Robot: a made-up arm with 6 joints. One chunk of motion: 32 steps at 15 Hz.
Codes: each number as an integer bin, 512 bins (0 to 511) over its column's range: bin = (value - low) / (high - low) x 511, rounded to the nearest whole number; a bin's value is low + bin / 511 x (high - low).
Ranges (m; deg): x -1.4..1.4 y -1.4..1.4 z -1.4..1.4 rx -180..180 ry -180..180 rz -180..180
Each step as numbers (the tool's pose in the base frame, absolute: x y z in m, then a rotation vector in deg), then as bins.
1 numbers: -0.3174 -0.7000 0.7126 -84.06 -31.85 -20.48
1 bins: 198 128 386 136 210 226
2 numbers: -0.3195 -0.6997 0.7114 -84.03 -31.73 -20.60
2 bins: 197 128 385 136 210 226
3 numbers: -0.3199 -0.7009 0.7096 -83.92 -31.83 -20.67
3 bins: 197 128 385 136 210 226
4 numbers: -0.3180 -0.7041 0.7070 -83.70 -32.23 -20.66
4 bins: 197 127 385 137 210 226
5 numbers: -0.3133 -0.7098 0.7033 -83.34 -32.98 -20.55
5 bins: 198 126 384 137 209 226
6 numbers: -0.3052 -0.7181 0.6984 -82.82 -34.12 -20.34
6 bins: 200 124 383 138 207 227
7 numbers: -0.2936 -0.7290 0.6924 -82.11 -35.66 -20.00
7 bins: 202 122 382 139 205 227
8 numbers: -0.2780 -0.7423 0.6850 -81.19 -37.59 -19.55
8 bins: 205 120 381 140 202 228
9 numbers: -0.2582 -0.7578 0.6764 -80.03 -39.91 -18.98
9 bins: 208 117 379 142 199 229
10 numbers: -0.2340 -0.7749 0.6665 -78.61 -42.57 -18.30
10 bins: 213 114 377 144 195 230
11 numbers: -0.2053 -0.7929 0.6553 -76.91 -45.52 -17.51
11 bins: 218 111 375 146 191 231
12 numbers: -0.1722 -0.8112 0.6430 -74.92 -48.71 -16.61
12 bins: 224 107 373 149 186 232
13 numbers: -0.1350 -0.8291 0.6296 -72.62 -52.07 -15.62
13 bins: 231 104 370 152 182 233
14 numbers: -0.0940 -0.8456 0.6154 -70.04 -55.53 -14.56
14 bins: 238 101 368 156 177 235
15 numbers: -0.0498 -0.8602 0.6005 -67.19 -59.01 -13.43
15 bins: 246 99 365 160 172 236
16 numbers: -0.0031 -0.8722 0.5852 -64.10 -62.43 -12.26
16 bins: 255 96 362 165 167 238
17 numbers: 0.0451 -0.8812 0.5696 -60.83 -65.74 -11.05
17 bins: 264 95 359 169 162 240
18 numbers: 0.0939 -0.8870 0.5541 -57.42 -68.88 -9.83
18 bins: 273 94 357 174 158 242
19 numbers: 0.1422 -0.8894 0.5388 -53.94 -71.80 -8.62
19 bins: 281 93 354 179 154 243
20 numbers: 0.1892 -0.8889 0.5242 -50.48 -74.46 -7.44
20 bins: 290 93 351 184 150 245
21 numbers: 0.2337 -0.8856 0.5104 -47.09 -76.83 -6.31
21 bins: 298 94 349 189 146 247
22 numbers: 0.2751 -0.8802 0.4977 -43.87 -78.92 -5.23
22 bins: 306 95 346 193 143 248
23 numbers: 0.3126 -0.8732 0.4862 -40.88 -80.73 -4.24
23 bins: 313 96 344 197 141 249
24 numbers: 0.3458 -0.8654 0.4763 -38.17 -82.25 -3.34
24 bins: 319 98 342 201 139 251
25 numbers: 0.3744 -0.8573 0.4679 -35.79 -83.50 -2.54
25 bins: 324 99 341 205 137 252
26 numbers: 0.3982 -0.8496 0.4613 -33.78 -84.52 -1.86
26 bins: 328 100 340 208 136 253
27 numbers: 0.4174 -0.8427 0.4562 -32.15 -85.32 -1.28
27 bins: 332 102 339 210 134 254
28 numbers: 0.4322 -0.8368 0.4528 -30.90 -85.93 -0.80
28 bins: 334 103 338 212 134 254
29 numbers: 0.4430 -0.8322 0.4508 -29.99 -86.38 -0.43
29 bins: 336 104 338 213 133 255
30 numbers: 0.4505 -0.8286 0.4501 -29.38 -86.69 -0.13
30 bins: 338 104 338 214 132 255
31 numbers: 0.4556 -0.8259 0.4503 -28.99 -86.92 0.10
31 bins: 339 105 338 214 132 256
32 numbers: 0.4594 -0.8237 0.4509 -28.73 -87.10 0.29
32 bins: 339 105 338 215 132 256
